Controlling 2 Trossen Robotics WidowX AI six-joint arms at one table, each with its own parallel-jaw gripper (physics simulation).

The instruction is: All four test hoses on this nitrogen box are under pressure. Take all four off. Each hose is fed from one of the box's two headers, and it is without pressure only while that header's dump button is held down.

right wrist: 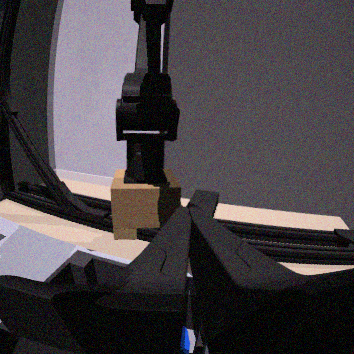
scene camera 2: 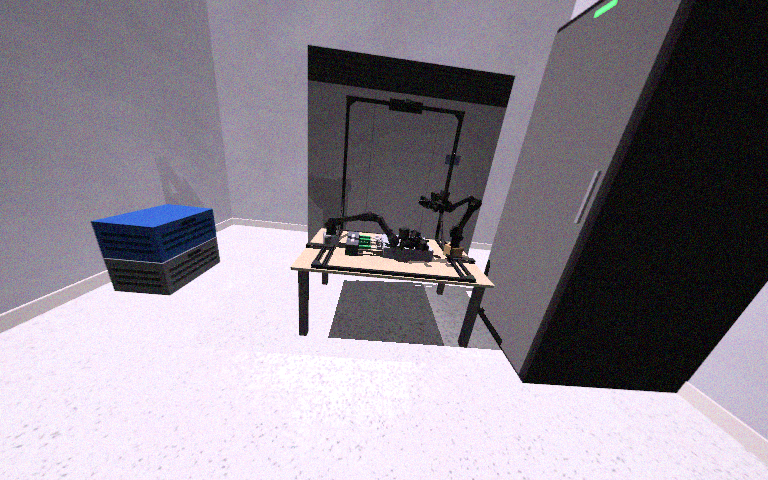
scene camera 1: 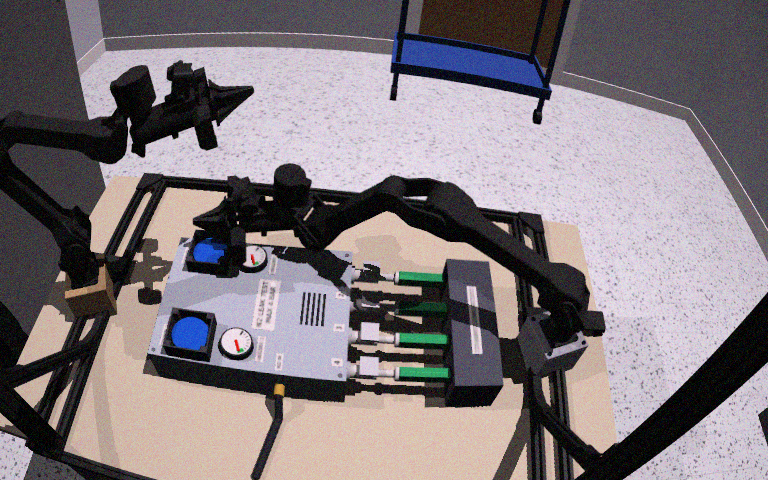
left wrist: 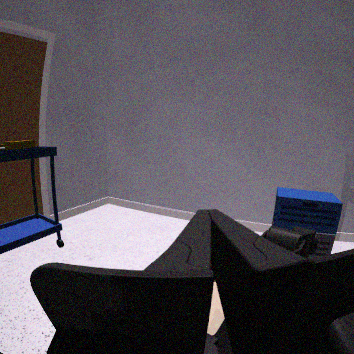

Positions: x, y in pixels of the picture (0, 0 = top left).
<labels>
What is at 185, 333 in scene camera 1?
A blue dump button.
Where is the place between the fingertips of my left gripper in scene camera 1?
253, 89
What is my right gripper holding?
Nothing.
</labels>
